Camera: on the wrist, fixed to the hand. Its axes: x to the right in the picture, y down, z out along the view.
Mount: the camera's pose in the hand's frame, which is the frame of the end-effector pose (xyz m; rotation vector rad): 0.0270 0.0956 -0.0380 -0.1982 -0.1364 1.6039
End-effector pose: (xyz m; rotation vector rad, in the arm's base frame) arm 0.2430 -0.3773 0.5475 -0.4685 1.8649 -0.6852
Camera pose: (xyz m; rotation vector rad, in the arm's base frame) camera 0.1971 -0.3118 0.4774 0.8356 1.5566 0.6007
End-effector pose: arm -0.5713 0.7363 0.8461 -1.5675 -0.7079 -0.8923
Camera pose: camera -0.4838 0.6812 0.8213 -1.7461 0.6291 0.3697
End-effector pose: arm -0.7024 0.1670 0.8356 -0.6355 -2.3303 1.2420
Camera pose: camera -0.6843 0.2547 0.7782 2.0465 1.2717 -1.0882
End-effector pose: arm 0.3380 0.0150 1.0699 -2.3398 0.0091 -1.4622
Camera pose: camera 0.3358 -0.0911 1.0774 -1.5460 1.5806 -0.4268
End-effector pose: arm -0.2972 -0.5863 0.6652 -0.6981 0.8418 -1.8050
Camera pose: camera -0.2848 -0.6288 0.5685 -0.0805 1.0069 -0.2319
